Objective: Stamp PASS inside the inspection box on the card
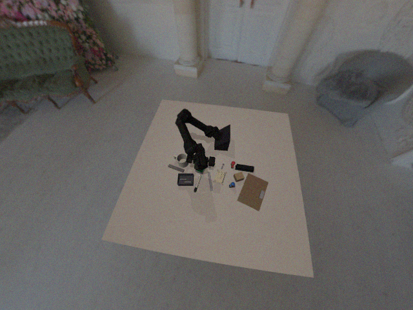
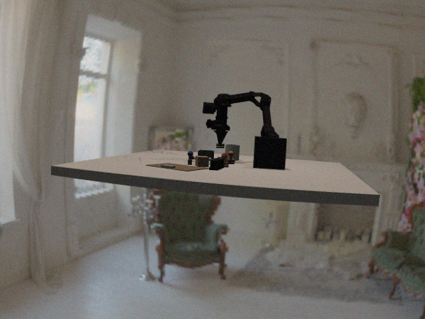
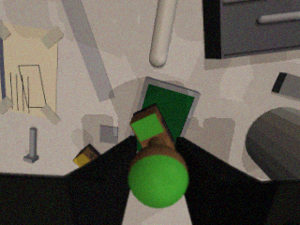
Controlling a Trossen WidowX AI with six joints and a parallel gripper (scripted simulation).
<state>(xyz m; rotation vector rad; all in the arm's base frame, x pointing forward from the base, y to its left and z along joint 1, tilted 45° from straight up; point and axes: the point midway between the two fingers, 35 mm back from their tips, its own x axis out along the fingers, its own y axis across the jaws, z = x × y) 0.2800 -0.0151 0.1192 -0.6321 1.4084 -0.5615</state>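
My gripper tip is 2 cm past the green ink pad, 1 cm to the left of it and 9 cm above it. The rest, counted from my gripper tip: green-knobbed stamp right at my gripper tip; grey ruler 7 cm ahead, 8 cm to the left, 9 cm below; yellow stamp 8 cm behind, 7 cm to the left, 7 cm below.
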